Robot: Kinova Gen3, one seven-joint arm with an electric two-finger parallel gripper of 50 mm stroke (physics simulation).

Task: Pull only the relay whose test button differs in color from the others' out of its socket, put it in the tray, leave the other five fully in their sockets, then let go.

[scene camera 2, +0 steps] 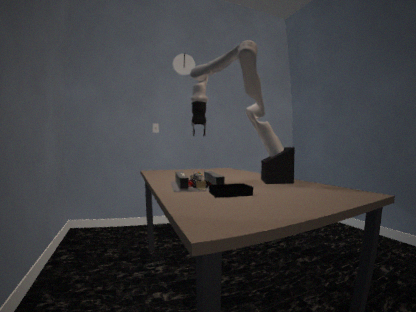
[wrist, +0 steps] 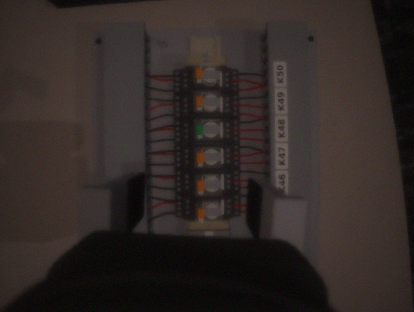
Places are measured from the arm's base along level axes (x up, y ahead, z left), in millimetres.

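Pixels of known places: gripper, fingertip midpoint: [scene camera 2: 199, 135] [wrist: 195, 197]; arm's base, origin of the base link: [scene camera 2: 276, 153].
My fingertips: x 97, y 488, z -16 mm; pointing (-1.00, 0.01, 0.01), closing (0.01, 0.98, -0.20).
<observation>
Ahead of a thing's pixels: the offset from my fingertips to its top centre. "spot": to the spot under its first point. Level surfaces: height alone.
The relay with the green test button {dx -194, dy +15, dz +39 mm} [wrist: 200, 129] sits third from the top in the row, level with the K48 label. The other five relays have orange buttons; among them are the top relay {dx -194, dy +23, dz +94 mm} [wrist: 210, 76] and the bottom relay {dx -194, dy +4, dz -44 mm} [wrist: 212, 210]. All six stand in one column of black sockets. My gripper [scene camera 2: 199, 134] [wrist: 195, 197] is open and empty, pointing down high above the board. In the wrist view its fingers flank the lower part of the column. The black tray {spot: dx -249, dy -42, dz +319 mm} [scene camera 2: 232, 193] stands on the table beside the board, nearer scene camera 2.
Grey wire ducts {dx -200, dy -73, dz +14 mm} [wrist: 122, 110] {dx -200, dy +95, dz -9 mm} [wrist: 292, 125] run along both sides of the relay column, with red and black wires between. The board {spot: dx -260, dy -19, dz +135 mm} [wrist: 165, 55] lies on the wooden table {dx -263 mm} [scene camera 2: 300, 210]. A dark object {spot: dx -255, dy -107, dz +215 mm} [wrist: 85, 3] shows at the wrist view's upper left edge. The table edge lies to the right there.
</observation>
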